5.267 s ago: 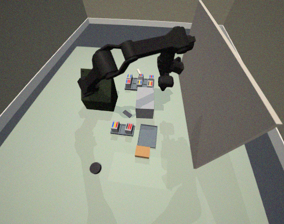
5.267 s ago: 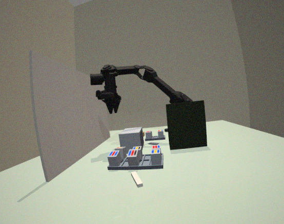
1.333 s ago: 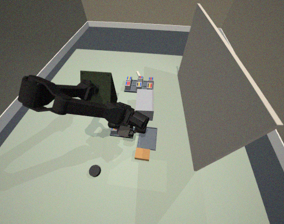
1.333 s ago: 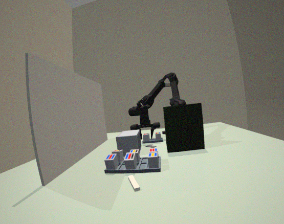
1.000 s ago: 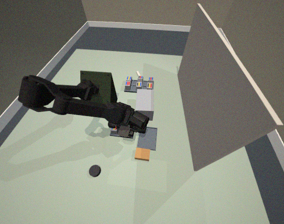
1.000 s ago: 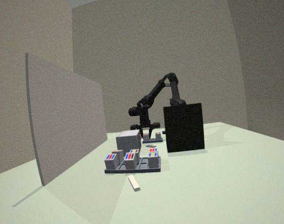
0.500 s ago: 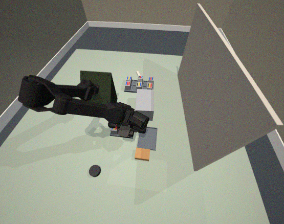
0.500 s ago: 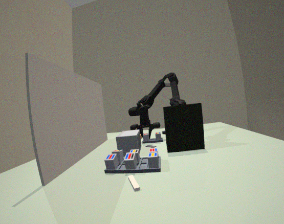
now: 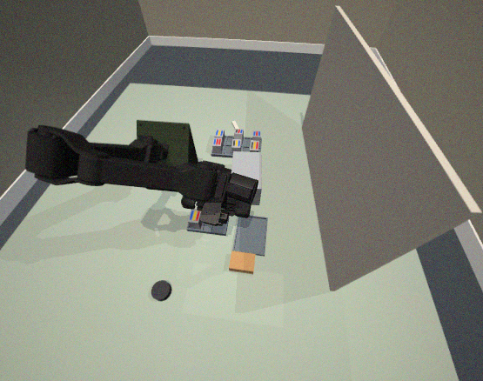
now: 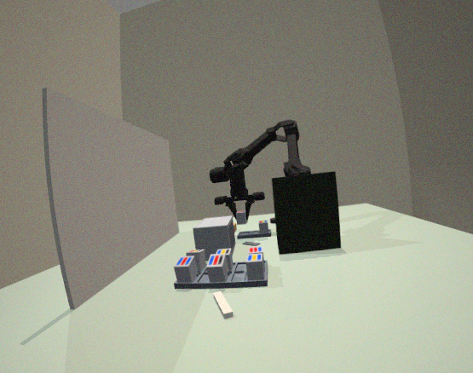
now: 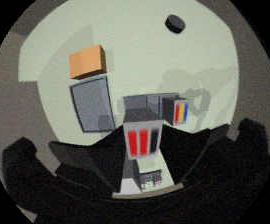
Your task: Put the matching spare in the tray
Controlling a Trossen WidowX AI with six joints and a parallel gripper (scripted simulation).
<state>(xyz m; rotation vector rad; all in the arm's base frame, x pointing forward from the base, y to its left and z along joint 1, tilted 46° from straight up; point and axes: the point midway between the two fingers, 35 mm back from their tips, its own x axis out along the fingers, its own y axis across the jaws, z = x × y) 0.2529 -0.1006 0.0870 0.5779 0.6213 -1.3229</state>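
Now: gripper tip 10 cm short of the grey tray, 1 cm to the left of it and 6 cm above it. Round my gripper tip: mounted unit: 4 cm ahead, 18 cm to the left, 1 cm below; then black disc: 10 cm behind, 24 cm to the right, 5 cm below; then rack: 4 cm behind, 1 cm to the right, 6 cm below.
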